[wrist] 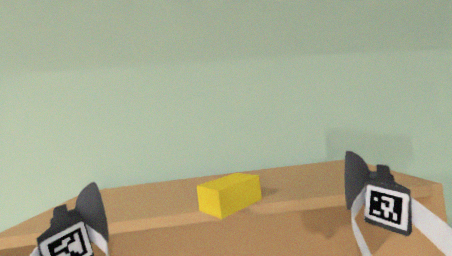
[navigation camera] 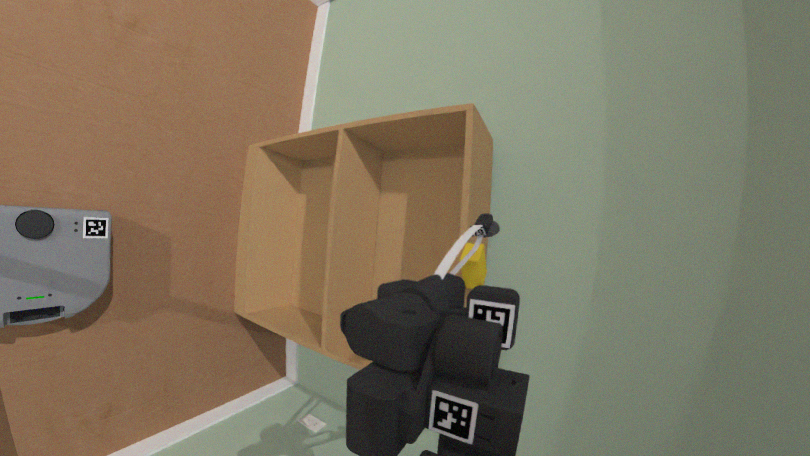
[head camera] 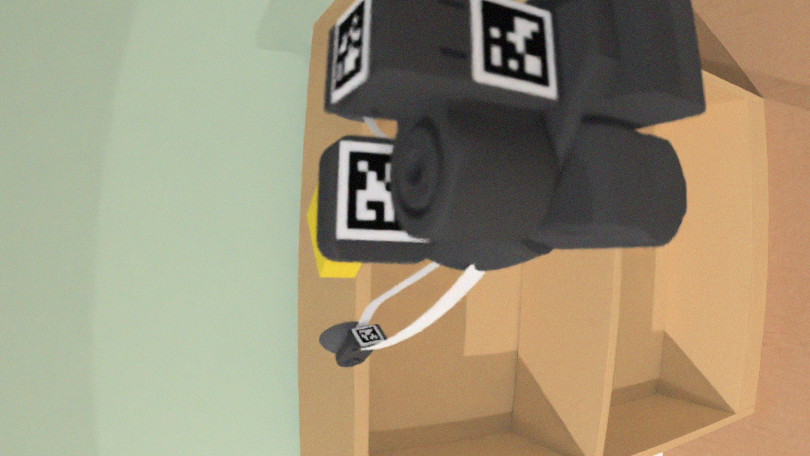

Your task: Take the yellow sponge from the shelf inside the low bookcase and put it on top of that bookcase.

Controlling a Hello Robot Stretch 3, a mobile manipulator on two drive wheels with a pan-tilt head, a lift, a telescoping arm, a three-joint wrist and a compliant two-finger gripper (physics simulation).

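Places are measured from the robot's base along level axes (x ahead, y left, z up), in centimetres.
Pixels of known places: gripper, fingertip midpoint: [wrist: 225,185] [navigation camera: 485,282]; robot's base at its link origin: [navigation camera: 36,222].
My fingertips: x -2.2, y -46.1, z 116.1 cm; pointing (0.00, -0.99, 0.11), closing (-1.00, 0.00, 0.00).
Observation:
Ahead of a thing's pixels: the offset from my fingertips to its top centre. "spot": to the spot under its first point. Level surfaces: height alone.
The yellow sponge {dx -0.7, dy -23.6, dz -5.6 cm} [head camera: 338,269] [navigation camera: 475,266] [wrist: 229,196] lies on the top board of the low bookcase [head camera: 328,407] [navigation camera: 479,164] [wrist: 150,200]. In the wrist view it is small and set at an angle, near the front edge of the top. My gripper [wrist: 225,185] is open, with its fingertips wide apart on either side of the sponge in that view and the sponge farther off, untouched. In the head and navigation views one fingertip shows beside the sponge; the other is hidden behind the wrist, which also covers part of the sponge in the head view.
The green wall [head camera: 198,226] [navigation camera: 566,226] [wrist: 225,110] stands behind the bookcase. The middle shelf {spot: dx +16.3, dy -22.8, dz -56.4 cm} [head camera: 615,339] [navigation camera: 335,226] divides its open front. My grey base [navigation camera: 51,266] stands on the brown floor {dz -116.0 cm} [navigation camera: 187,113] in front of it. A wall outlet {dx -84.4, dy -34.6, dz -70.3 cm} [navigation camera: 311,422] shows low down.

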